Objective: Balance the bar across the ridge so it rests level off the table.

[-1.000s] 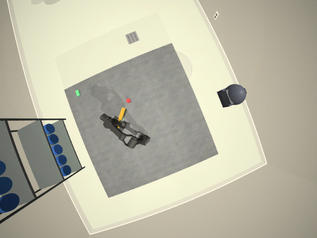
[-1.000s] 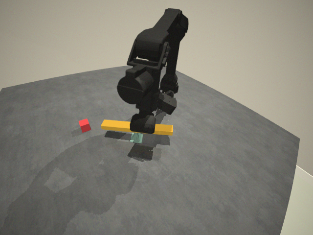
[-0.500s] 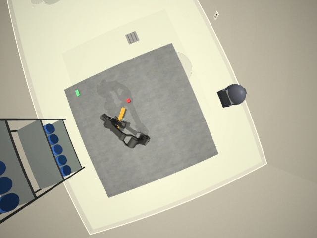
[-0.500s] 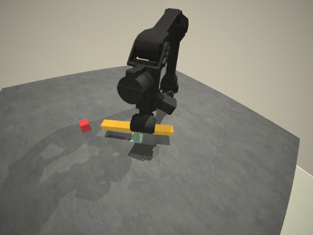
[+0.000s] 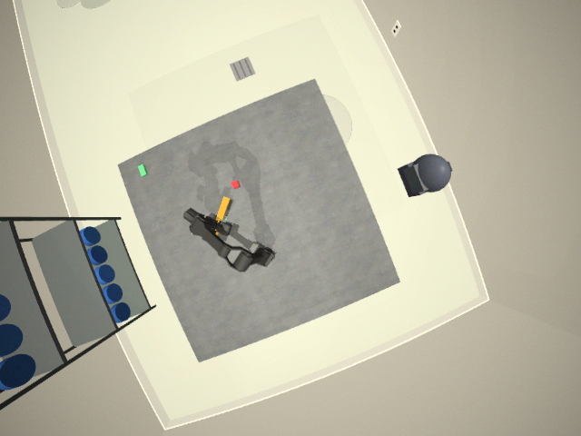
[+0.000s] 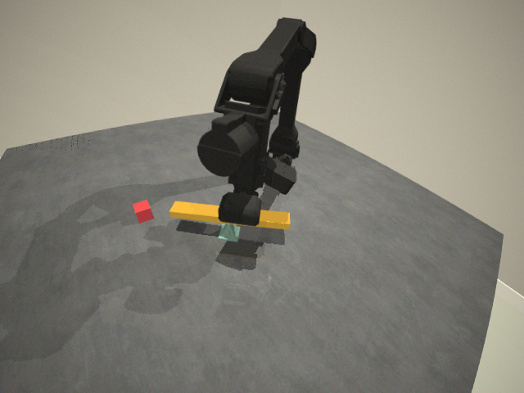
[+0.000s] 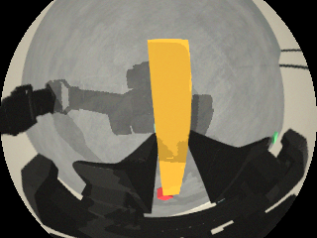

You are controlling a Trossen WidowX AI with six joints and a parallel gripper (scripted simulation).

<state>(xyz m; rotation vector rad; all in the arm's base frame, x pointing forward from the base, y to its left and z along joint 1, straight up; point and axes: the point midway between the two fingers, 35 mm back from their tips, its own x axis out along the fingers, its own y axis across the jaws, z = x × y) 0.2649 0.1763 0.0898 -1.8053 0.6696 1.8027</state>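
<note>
Now: gripper tip 20 mm short of the bar and 20 mm to the left of it. The rest, counted from my gripper tip: green block 480 mm ahead, 320 mm to the left, 50 mm below; then red cube 170 mm ahead, 160 mm to the right, 40 mm below.
</note>
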